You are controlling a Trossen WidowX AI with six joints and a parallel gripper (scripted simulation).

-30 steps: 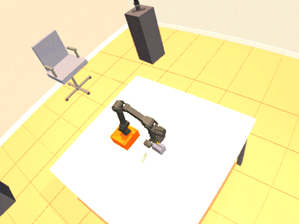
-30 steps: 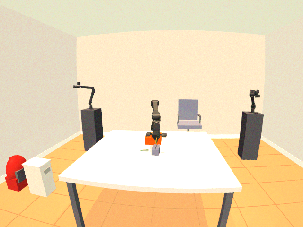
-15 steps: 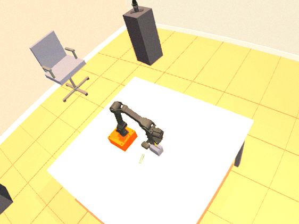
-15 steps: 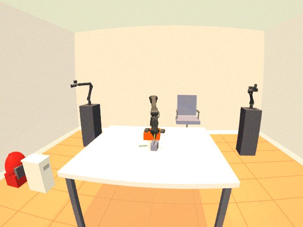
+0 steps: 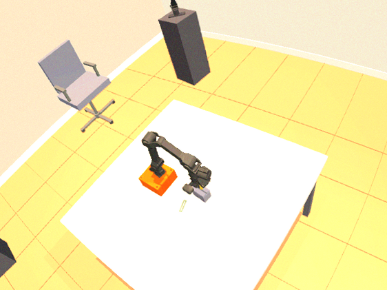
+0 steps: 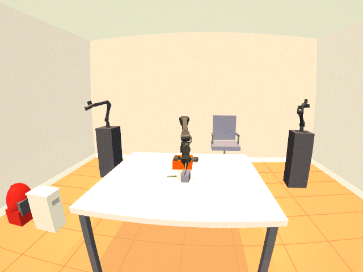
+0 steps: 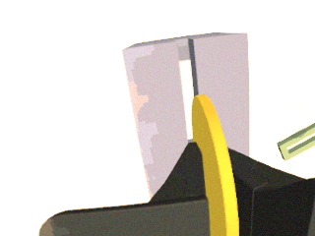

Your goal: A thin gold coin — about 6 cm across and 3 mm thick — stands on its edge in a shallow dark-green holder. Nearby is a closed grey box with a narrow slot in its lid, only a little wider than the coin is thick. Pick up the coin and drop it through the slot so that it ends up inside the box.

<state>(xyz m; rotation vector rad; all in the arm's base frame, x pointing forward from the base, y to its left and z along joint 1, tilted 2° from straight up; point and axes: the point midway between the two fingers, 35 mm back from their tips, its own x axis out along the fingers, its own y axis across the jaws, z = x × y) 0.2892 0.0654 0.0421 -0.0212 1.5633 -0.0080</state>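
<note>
Now: gripper tip 2 cm below the gold coin.
</note>
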